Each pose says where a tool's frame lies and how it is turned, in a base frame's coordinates. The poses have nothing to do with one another.
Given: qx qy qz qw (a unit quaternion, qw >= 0); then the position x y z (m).
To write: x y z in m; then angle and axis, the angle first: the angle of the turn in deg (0 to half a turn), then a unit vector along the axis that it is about. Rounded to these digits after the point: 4 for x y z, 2 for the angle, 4 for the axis.
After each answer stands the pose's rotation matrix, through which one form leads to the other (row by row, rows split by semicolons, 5 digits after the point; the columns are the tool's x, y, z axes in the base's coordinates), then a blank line. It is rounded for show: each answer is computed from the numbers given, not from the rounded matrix.
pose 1, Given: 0.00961 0.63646 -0.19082 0.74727 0.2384 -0.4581 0.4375
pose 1, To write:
0.2384 -0.4581 0.4375 83.29 0.0145 0.9578 -0.2872
0.11701 0.29742 0.94755; -0.27296 0.92699 -0.25726; -0.95488 -0.22854 0.18965

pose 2, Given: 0.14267 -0.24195 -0.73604 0.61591 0.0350 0.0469 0.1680
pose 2, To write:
0.0350 0.0469 0.1680 103.96 0.1811 -0.3071 -0.9343
-0.20060 0.83764 -0.50806; -0.97571 -0.12423 0.18043; 0.08802 0.53192 0.84221

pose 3, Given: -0.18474 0.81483 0.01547 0.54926 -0.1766 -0.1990 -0.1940
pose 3, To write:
-0.1766 -0.1990 -0.1940 113.37 -0.2211 0.9751 0.0185
-0.32837 -0.31806 0.88939; -0.28407 0.93126 0.22815; -0.90082 -0.17773 -0.39615

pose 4, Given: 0.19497 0.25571 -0.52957 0.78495 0.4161 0.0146 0.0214
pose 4, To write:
0.4161 0.0146 0.0214 76.57 0.3147 0.4127 -0.8548
0.30833 0.93109 0.19494; -0.73167 0.36308 -0.57692; -0.60794 0.03525 0.79320

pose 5, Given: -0.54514 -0.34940 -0.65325 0.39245 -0.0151 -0.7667 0.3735
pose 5, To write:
-0.0151 -0.7667 0.3735 133.79 -0.5927 -0.3799 -0.7102
-0.09762 0.89367 0.43798; -0.13179 -0.44781 0.88436; 0.98646 0.02861 0.16149

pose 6, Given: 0.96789 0.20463 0.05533 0.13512 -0.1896 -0.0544 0.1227
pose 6, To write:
-0.1896 -0.0544 0.1227 164.47 0.9768 0.2065 0.0558
0.91013 0.38117 0.16241; 0.41107 -0.87974 -0.23892; 0.05181 0.28421 -0.95736

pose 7, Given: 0.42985 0.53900 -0.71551 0.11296 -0.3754 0.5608 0.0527
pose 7, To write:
-0.3754 0.5608 0.0527 167.03 0.4326 0.5425 -0.7201
-0.60494 0.62502 -0.49335; 0.30173 -0.39344 -0.86843; -0.73689 -0.67420 0.04942

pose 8, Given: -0.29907 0.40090 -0.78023 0.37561 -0.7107 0.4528 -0.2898
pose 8, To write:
-0.7107 0.4528 -0.2898 135.88 -0.3227 0.4326 -0.8419
-0.53895 0.34633 0.76785; -0.82591 -0.39640 -0.40092; 0.16552 -0.85025 0.49968

